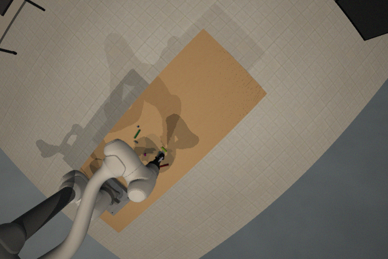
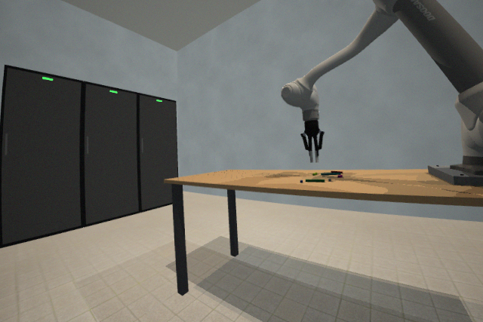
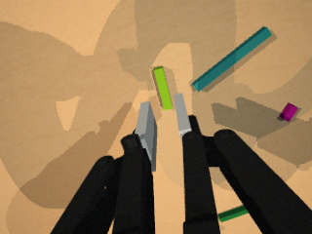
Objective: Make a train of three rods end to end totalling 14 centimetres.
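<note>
Now: hand 100 mm above the lime rod. From my hand the other things lie so: turquoise rod: 80 mm behind, 100 mm below; magenta rod: 130 mm behind, 90 mm to the left, 100 mm below; red rod: 110 mm behind, 80 mm to the right, 100 mm below.
</note>
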